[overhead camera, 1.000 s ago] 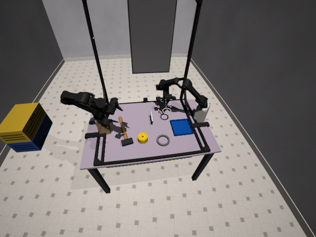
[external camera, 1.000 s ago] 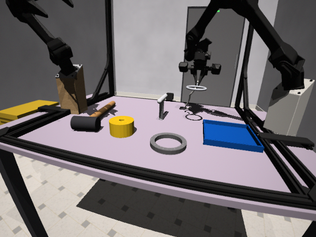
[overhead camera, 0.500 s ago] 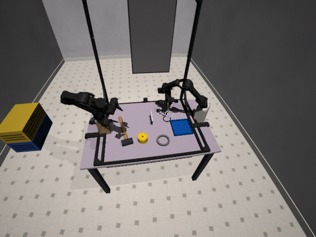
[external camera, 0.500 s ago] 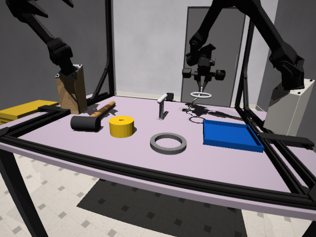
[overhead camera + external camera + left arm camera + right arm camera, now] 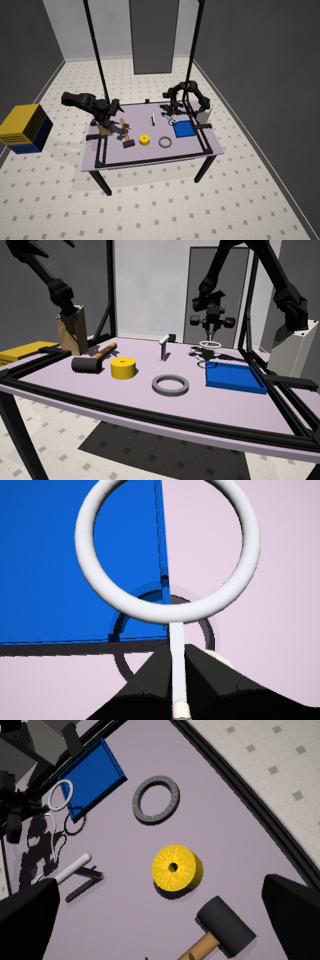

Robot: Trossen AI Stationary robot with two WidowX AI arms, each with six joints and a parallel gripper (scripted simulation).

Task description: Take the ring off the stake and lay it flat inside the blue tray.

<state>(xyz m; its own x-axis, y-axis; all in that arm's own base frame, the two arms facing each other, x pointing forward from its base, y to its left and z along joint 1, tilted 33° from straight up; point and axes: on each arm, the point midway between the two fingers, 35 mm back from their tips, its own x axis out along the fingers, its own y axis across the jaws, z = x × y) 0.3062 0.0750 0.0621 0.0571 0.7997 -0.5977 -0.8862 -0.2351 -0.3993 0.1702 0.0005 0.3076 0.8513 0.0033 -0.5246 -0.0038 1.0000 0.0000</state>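
Now: the blue tray 130 mm below my left hand, 120 mm ahead of it and 90 mm to the left of it. From my left hand the other things lie so: yellow cylinder: 310 mm to the right, 200 mm ahead, 120 mm below.
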